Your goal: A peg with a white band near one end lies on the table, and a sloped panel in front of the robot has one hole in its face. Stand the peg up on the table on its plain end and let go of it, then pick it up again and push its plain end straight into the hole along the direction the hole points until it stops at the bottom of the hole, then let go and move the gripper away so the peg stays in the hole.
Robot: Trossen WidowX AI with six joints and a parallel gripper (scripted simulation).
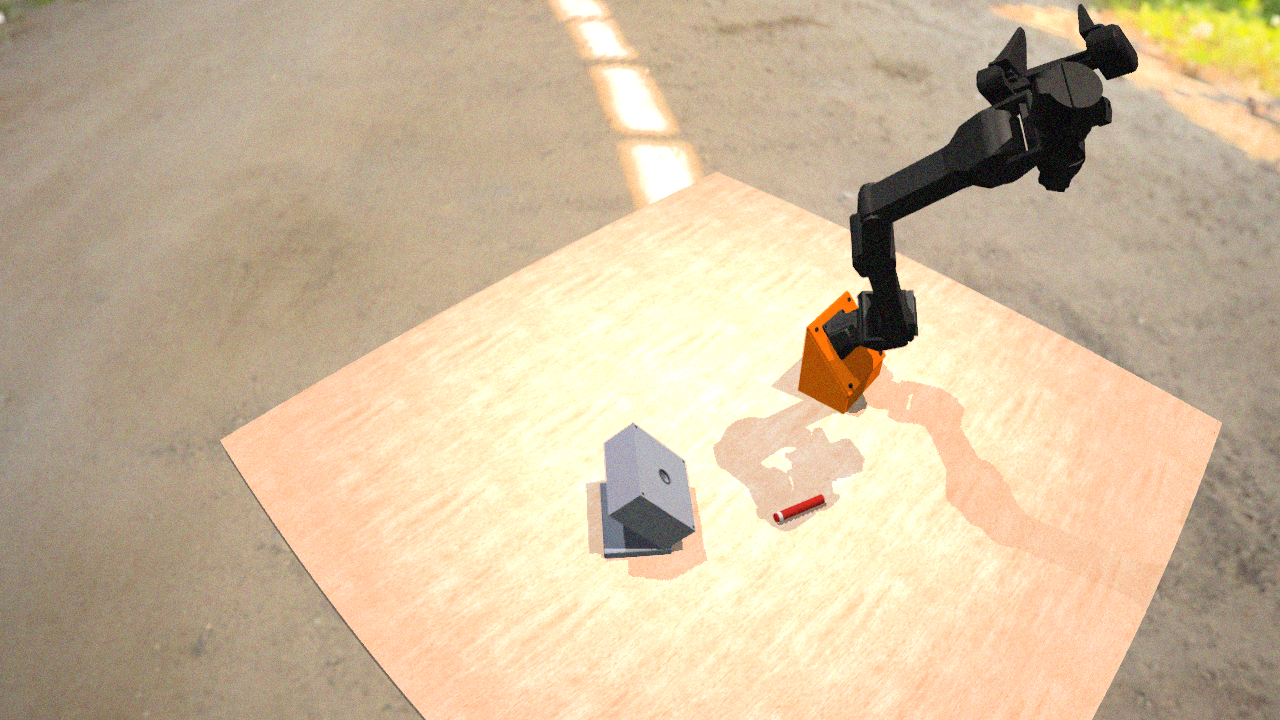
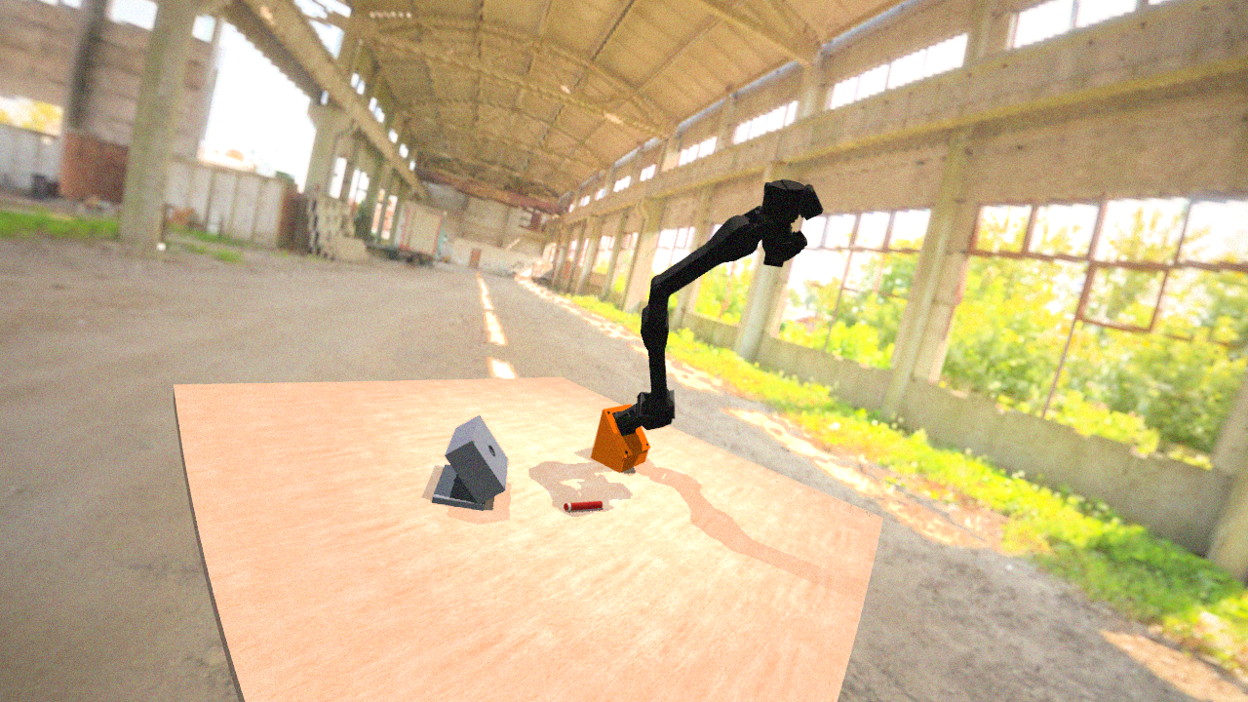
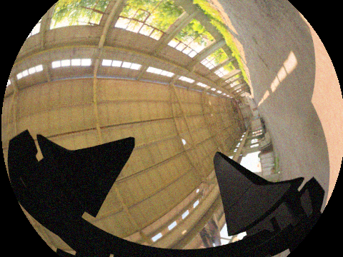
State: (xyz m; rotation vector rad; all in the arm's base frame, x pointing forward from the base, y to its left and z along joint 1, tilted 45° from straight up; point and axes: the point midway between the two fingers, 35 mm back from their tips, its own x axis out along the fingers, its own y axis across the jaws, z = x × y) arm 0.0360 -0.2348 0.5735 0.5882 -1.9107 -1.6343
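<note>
Right now the red peg is 690 mm below my gripper tip, 290 mm ahead of it and 120 mm to the right of it. The rest, counted from my gripper tip: grey sloped panel (620 mm below, 420 mm ahead, 270 mm to the right).
</note>
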